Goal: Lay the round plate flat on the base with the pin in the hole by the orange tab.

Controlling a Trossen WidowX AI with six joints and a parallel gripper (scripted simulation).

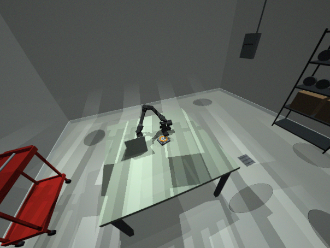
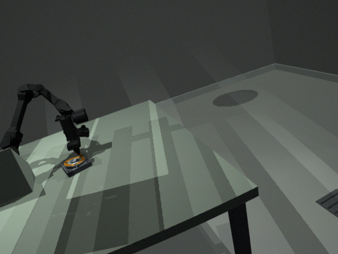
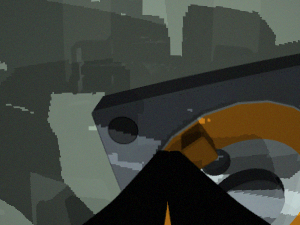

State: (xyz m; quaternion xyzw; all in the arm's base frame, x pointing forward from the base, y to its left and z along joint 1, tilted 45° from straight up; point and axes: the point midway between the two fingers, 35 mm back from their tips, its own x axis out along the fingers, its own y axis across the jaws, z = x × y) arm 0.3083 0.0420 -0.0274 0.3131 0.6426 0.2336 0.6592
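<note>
My gripper tip is now 1 cm past the round plate and 3 cm to the left of it. From my gripper tip the other things lie so: dark square base 3 cm behind, 4 cm to the right, 2 cm below.
</note>
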